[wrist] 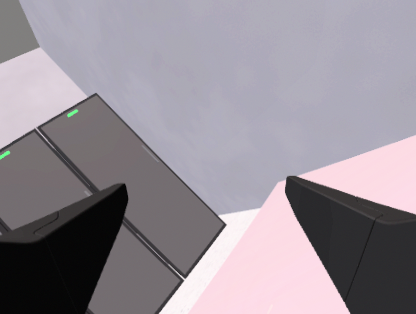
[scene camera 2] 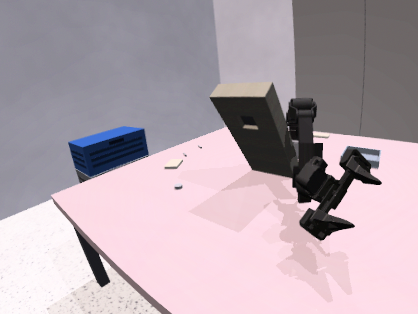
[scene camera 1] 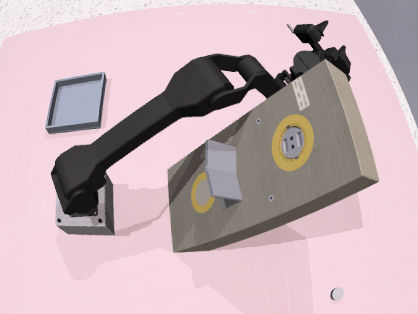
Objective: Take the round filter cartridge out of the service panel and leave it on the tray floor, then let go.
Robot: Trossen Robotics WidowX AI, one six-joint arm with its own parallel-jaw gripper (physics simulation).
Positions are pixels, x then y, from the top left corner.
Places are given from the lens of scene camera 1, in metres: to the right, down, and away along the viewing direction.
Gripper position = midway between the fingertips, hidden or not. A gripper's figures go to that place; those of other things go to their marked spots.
gripper [scene camera 1: 335,33]: 0.32, -0.31, 0.73
grey tray [scene camera 1: 76,103]: -0.34, -0.14, 0.80
